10 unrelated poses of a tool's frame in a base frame.
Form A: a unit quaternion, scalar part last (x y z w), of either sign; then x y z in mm.
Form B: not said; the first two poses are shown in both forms.
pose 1, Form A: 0.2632, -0.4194, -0.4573, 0.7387, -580.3, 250.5, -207.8
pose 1, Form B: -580.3, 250.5, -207.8, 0.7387, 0.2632, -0.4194, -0.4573
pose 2, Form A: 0.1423, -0.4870, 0.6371, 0.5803, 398.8, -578.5, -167.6
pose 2, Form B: 398.8, -578.5, -167.6, 0.5803, 0.1423, -0.4870, 0.6371
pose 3, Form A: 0.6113, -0.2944, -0.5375, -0.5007, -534.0, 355.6, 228.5
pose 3, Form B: -534.0, 355.6, 228.5, 0.5007, -0.6113, 0.2944, 0.5375
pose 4, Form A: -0.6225, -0.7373, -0.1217, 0.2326, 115.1, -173.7, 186.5
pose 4, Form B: 115.1, -173.7, 186.5, 0.2326, -0.6225, -0.7373, -0.1217
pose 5, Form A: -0.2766, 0.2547, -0.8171, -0.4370, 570.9, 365.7, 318.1
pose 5, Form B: 570.9, 365.7, 318.1, 0.4370, 0.2766, -0.2547, 0.8171
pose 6, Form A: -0.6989, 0.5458, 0.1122, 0.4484, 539.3, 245.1, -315.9
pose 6, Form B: 539.3, 245.1, -315.9, 0.4484, -0.6989, 0.5458, 0.1122
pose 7, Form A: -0.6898, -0.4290, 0.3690, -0.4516, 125.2, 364.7, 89.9
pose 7, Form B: 125.2, 364.7, 89.9, 0.4516, 0.6898, 0.4290, -0.3690
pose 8, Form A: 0.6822, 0.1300, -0.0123, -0.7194, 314.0, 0.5, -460.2
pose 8, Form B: 314.0, 0.5, -460.2, 0.7194, -0.6822, -0.1300, 0.0123
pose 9, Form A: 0.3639, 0.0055, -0.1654, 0.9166, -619.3, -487.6, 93.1
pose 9, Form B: -619.3, -487.6, 93.1, 0.9166, 0.3639, 0.0055, -0.1654
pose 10, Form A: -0.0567, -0.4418, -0.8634, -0.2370, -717.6, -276.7, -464.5
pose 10, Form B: -717.6, -276.7, -464.5, 0.2370, 0.0567, 0.4418, 0.8634
